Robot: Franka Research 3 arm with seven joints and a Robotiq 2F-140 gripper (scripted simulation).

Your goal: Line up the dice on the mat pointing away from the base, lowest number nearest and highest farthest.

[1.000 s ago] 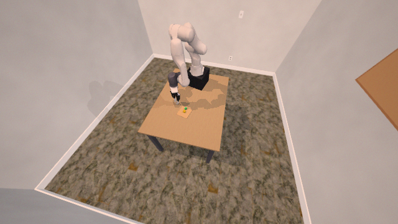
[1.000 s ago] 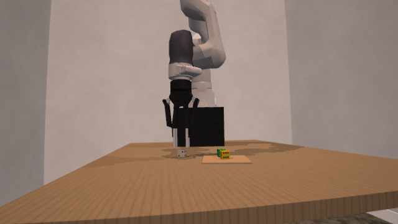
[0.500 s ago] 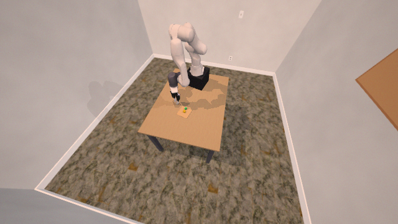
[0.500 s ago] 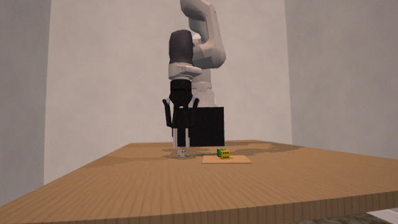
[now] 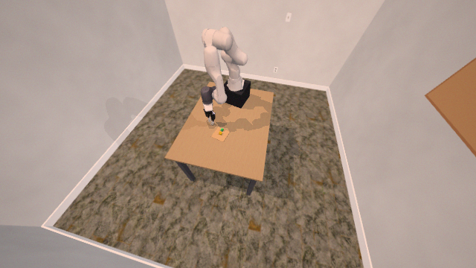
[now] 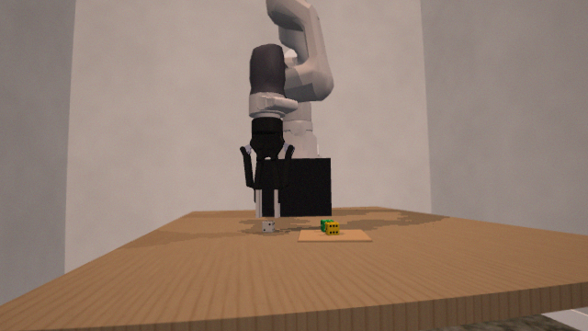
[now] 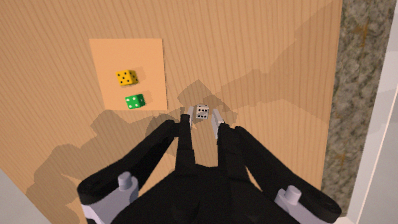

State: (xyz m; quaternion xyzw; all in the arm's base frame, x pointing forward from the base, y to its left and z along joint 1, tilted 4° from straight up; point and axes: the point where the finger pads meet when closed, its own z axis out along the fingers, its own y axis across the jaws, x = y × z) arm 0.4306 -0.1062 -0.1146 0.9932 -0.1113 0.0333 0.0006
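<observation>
My gripper is now 50 mm above the white die. From my hand the other things lie so: tan mat 90 mm ahead, 140 mm to the left, 60 mm below; then green die 40 mm ahead, 130 mm to the left, 50 mm below; then yellow die 90 mm ahead, 140 mm to the left, 50 mm below.
</observation>
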